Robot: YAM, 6 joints.
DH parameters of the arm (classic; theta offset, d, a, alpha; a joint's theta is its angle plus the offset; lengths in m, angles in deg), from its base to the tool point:
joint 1: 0 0.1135 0.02 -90
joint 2: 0 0 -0.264 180
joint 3: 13.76 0 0.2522 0
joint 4: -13.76 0 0.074 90
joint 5: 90 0 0 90
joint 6: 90 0.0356 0 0
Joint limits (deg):
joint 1: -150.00..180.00
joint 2: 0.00..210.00
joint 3: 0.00..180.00
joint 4: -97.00..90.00
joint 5: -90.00..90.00
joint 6: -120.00..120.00
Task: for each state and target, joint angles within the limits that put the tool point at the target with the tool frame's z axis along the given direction. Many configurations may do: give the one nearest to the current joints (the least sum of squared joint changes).
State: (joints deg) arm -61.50 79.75 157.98 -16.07 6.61 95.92
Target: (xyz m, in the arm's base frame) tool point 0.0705 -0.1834 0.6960 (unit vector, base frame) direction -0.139 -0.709 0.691
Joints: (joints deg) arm -64.50 95.55 152.78 -7.25 25.52 95.92
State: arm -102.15 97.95 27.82 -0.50 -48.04 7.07
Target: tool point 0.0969 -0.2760 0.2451 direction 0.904 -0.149 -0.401
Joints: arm -76.55 82.25 54.65 -20.88 -57.62 7.07
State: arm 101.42 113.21 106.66 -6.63 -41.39 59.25
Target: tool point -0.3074 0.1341 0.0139 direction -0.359 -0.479 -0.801
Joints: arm 152.84 127.15 57.78 -13.47 -36.16 59.25
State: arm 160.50 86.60 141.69 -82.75 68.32 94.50
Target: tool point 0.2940 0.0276 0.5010 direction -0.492 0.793 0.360
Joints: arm 179.89 33.59 152.64 -82.94 52.36 94.50
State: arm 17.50 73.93 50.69 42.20 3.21 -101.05
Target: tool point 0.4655 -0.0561 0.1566 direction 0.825 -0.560 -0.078
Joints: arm -4.74 125.12 70.96 49.03 29.33 -101.05
